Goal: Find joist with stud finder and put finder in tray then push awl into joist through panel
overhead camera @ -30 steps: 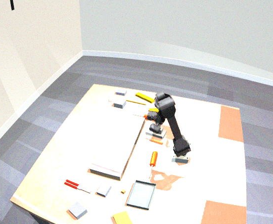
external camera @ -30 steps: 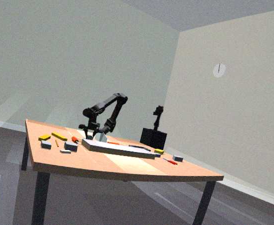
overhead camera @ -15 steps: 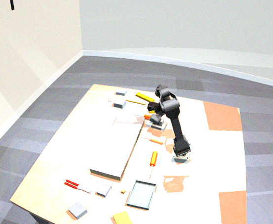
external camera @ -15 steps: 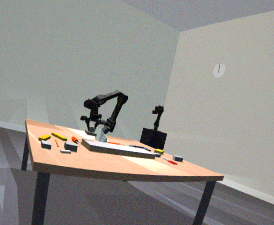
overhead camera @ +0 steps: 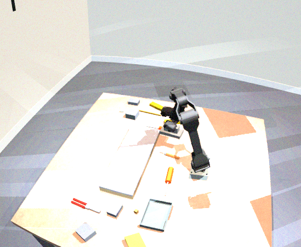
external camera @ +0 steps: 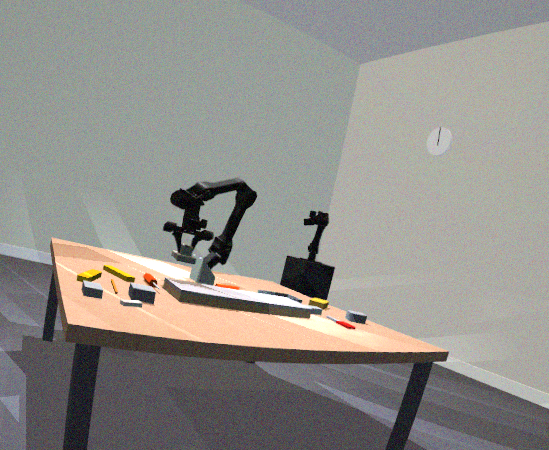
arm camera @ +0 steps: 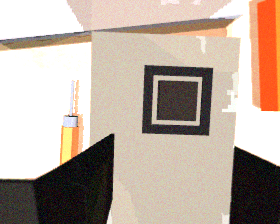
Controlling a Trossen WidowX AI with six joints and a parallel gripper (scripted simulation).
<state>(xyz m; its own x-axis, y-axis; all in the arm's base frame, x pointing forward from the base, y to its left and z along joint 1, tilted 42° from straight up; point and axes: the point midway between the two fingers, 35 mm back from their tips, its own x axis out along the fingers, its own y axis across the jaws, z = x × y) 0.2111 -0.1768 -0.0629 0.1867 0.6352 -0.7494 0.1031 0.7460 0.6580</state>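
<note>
The awl lies 120 mm below my gripper tip, 80 mm to the left of it and 10 mm behind it. From my gripper tip the other things lie so: pencil (280 mm to the right, 220 mm ahead, 120 mm below); then square indicator window (30 mm above, 20 mm ahead); then stud finder (20 mm above, 10 mm ahead).
</note>
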